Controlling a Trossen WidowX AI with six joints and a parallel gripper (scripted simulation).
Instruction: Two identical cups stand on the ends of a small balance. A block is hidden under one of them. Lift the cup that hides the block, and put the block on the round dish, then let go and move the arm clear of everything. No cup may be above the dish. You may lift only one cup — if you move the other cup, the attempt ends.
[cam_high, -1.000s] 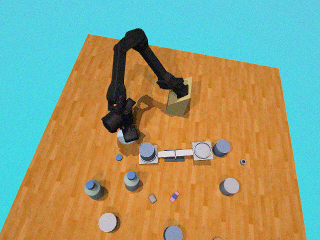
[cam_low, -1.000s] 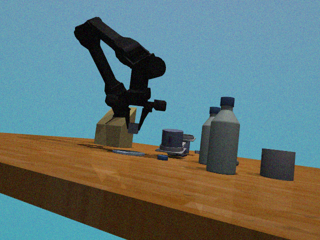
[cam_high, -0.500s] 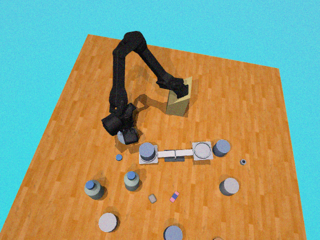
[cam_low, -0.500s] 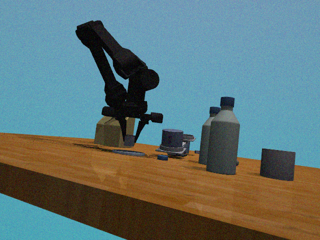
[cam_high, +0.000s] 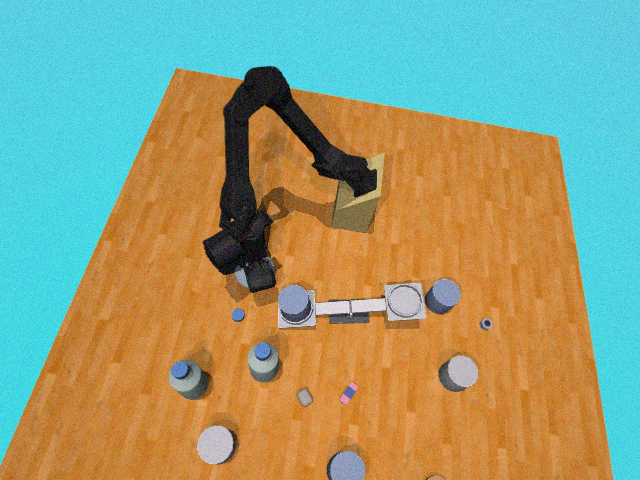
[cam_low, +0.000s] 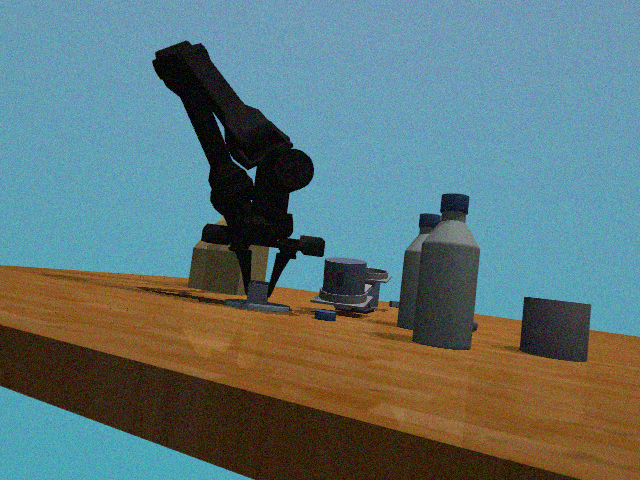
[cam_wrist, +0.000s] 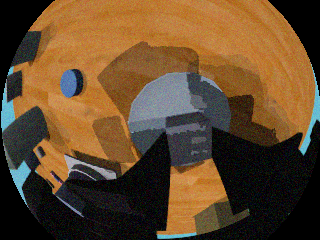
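My gripper tip is now 10 mm below the grey-blue block. Round my gripper tip: round dish (10 mm below); then blue disc (120 mm ahead, 20 mm to the right, 10 mm below); then cup (100 mm to the left, 100 mm ahead, 40 mm above).
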